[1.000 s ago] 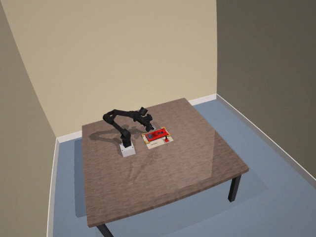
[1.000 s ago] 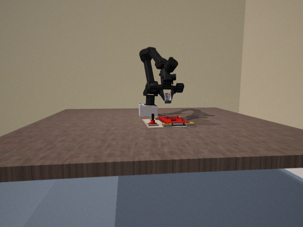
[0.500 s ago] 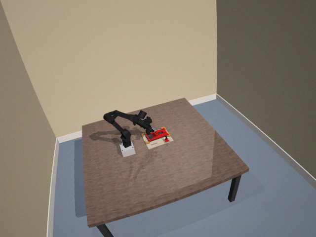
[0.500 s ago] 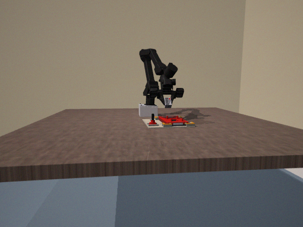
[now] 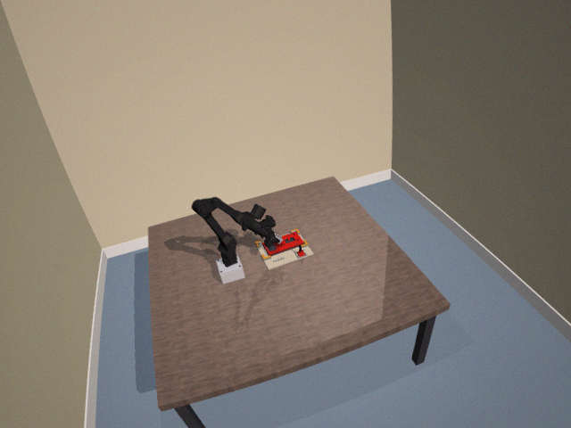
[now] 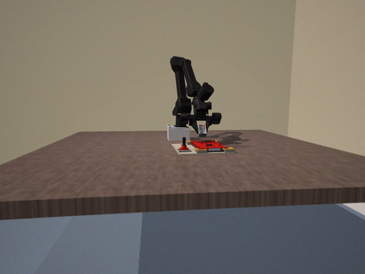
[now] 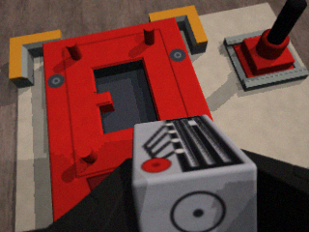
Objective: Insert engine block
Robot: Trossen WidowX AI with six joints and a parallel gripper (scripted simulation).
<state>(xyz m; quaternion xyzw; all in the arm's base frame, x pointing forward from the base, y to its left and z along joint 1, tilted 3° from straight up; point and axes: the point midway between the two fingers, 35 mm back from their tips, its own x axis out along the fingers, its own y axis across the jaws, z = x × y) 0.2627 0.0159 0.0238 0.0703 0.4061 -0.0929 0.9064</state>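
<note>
The grey engine block lies 10 mm behind my gripper tip and 10 mm above it. Also, from my gripper tip: black post (70 mm ahead, 100 mm to the right, 30 mm below).
</note>
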